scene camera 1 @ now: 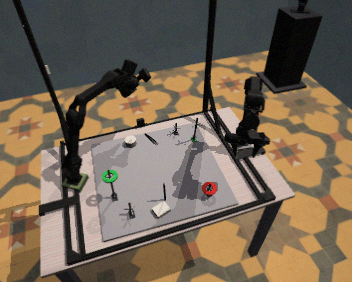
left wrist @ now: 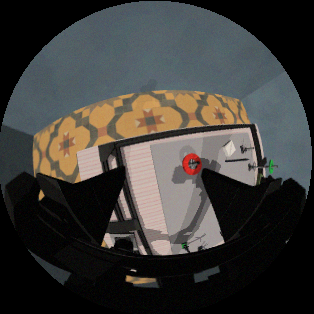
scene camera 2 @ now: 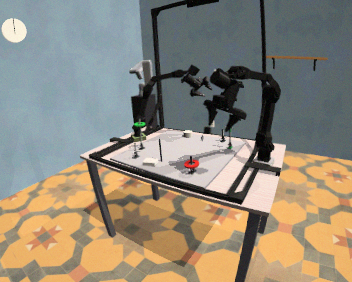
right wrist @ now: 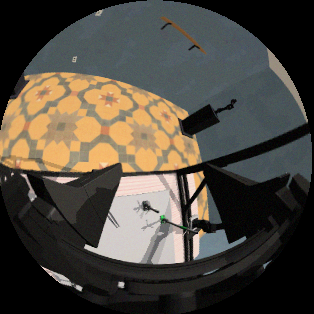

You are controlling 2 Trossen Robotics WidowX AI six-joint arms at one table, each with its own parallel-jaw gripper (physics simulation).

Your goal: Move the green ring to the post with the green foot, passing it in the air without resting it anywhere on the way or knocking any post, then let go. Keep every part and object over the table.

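Places are measured from the left arm's base along level axes (x ahead, y left, z up), in metres.
Pixels of known places: left gripper, fingertip midpoint: (scene camera 1: pixel 243 157) (left wrist: pixel 164 171) (scene camera 2: pixel 217 128); right gripper, fingertip midpoint: (scene camera 1: pixel 142 84) (scene camera 2: pixel 208 93) (right wrist: pixel 163 167); left arm's base, origin of the base link: (scene camera 1: pixel 241 142) (left wrist: pixel 123 242) (scene camera 2: pixel 264 159) (right wrist: pixel 194 222); right arm's base, origin of the base link: (scene camera 1: pixel 74 179) (left wrist: pixel 261 180) (scene camera 2: pixel 138 135).
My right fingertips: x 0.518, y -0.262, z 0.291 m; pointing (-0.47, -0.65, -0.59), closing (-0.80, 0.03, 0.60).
Observation:
Ahead of a thing's pixels: the offset from my right fingertips to its middle. "spot": to the spot under its first point.
The green ring @(dx +0.209, dy +0.484, dz -0.145 m) (scene camera 1: pixel 104 177) (scene camera 2: pixel 136 124) (left wrist: pixel 271 166) sits around the top of a tall dark post @(spot: dx +0.209, dy +0.489, dz -0.240 m) (scene camera 1: pixel 113 189) (scene camera 2: pixel 141 142), on the left in both scene views. The post with the green foot @(spot: dx -0.259, dy +0.184, dz -0.294 m) (scene camera 1: pixel 194 139) (scene camera 2: pixel 229 147) (left wrist: pixel 184 246) (right wrist: pixel 163 218) stands upright near the far side, with no ring on it. My left gripper (scene camera 1: pixel 246 147) (scene camera 2: pixel 221 124) (left wrist: pixel 164 171) is open and empty, raised on the right side, apart from both posts. My right gripper (scene camera 1: pixel 140 85) (scene camera 2: pixel 204 88) (right wrist: pixel 163 167) is open and empty, high above the far side and away from the green ring.
A red ring @(dx -0.246, dy +0.555, dz -0.265 m) (scene camera 1: pixel 204 190) (scene camera 2: pixel 186 164) (left wrist: pixel 185 164) is around a short post at front right. A white block @(dx -0.001, dy +0.604, dz -0.301 m) (scene camera 1: pixel 161 209) (scene camera 2: pixel 150 162), a thin upright rod @(dx -0.028, dy +0.546, dz -0.241 m) (scene camera 1: pixel 164 192) (scene camera 2: pixel 160 150), a white round piece @(dx +0.109, dy +0.128, dz -0.294 m) (scene camera 1: pixel 130 141) (scene camera 2: pixel 187 134) and short dark posts @(spot: dx +0.138, dy +0.601, dz -0.285 m) (scene camera 1: pixel 131 212) @(spot: dx -0.162, dy +0.099, dz -0.282 m) (scene camera 1: pixel 175 130) stand around.

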